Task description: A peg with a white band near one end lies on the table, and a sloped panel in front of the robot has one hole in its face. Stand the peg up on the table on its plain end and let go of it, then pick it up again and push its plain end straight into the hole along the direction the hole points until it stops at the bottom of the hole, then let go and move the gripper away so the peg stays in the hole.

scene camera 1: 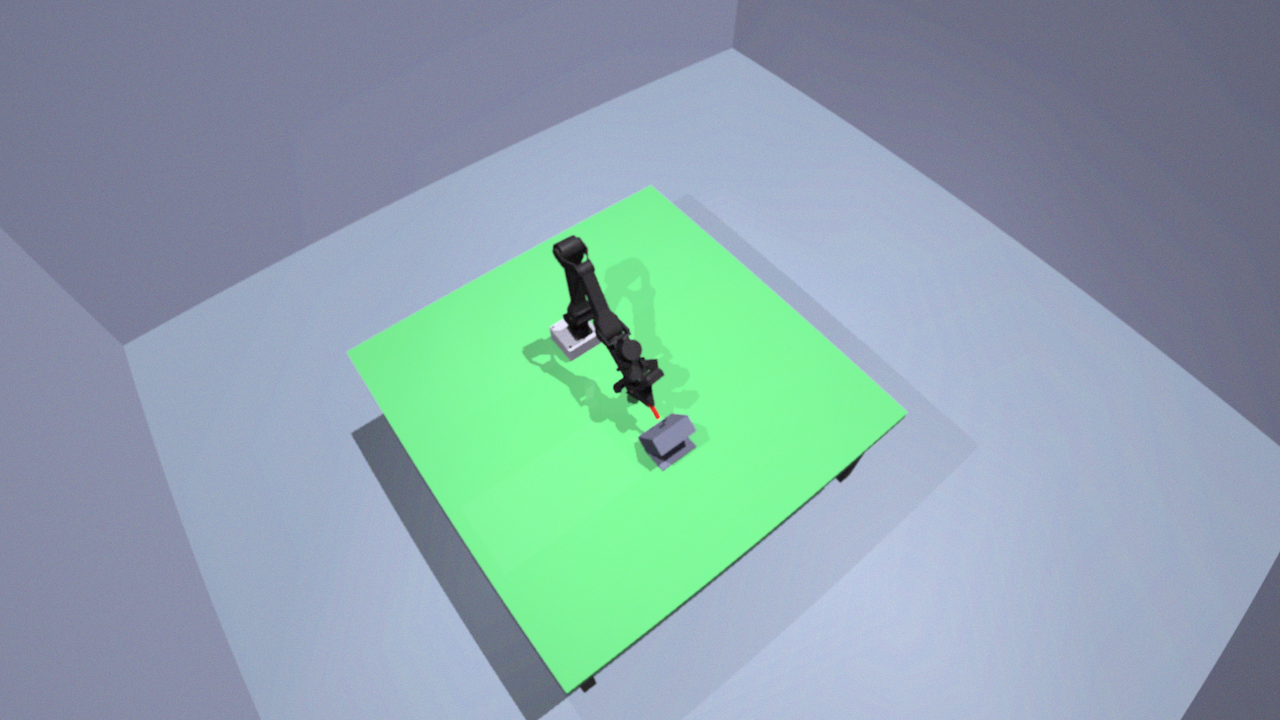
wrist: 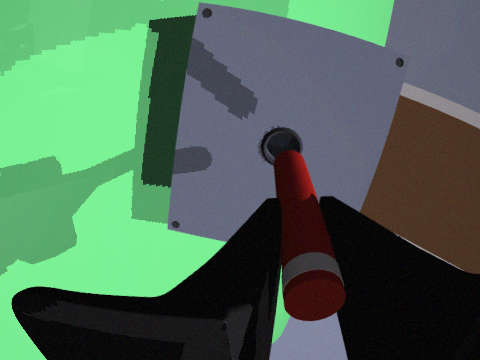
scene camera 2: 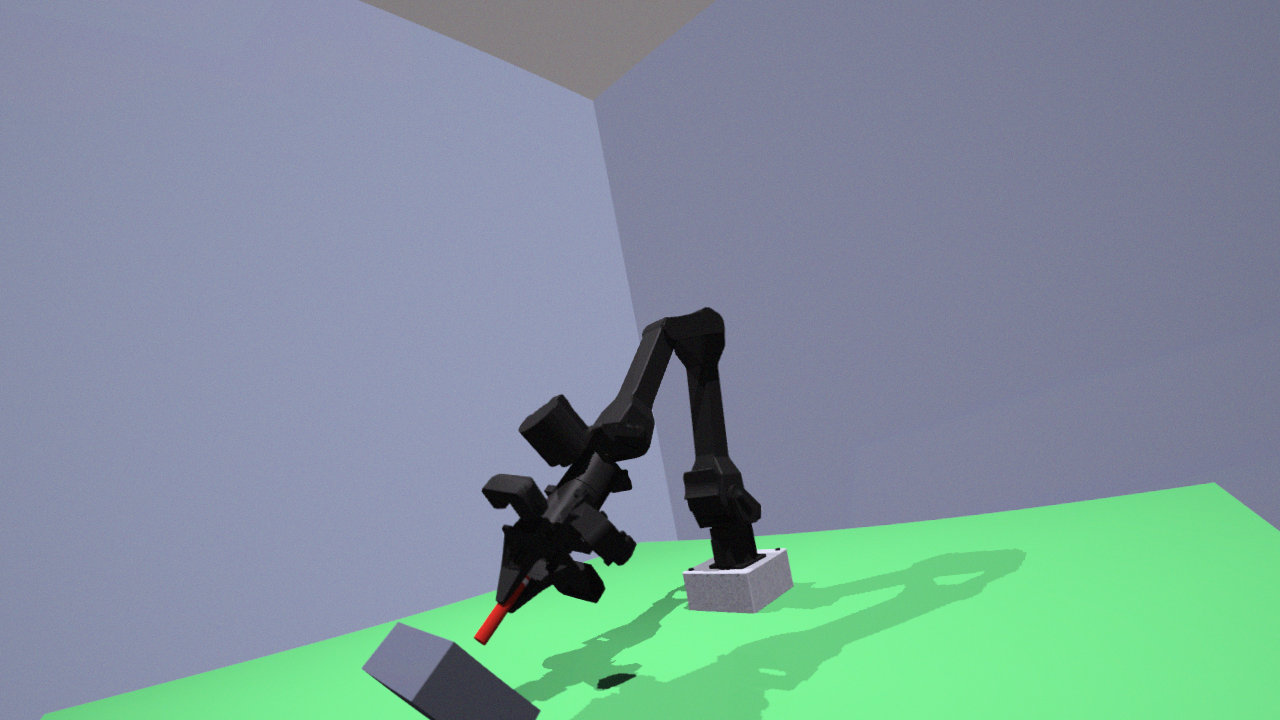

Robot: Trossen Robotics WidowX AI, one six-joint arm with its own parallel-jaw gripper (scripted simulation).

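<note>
The gripper [scene camera 2: 503, 607] [scene camera 1: 651, 406] [wrist: 299, 210] is holding a red peg [scene camera 2: 496, 616] [wrist: 313, 288]. A grey sloped panel [scene camera 1: 679, 427] [wrist: 247, 74] is part of the scene as well.
</note>
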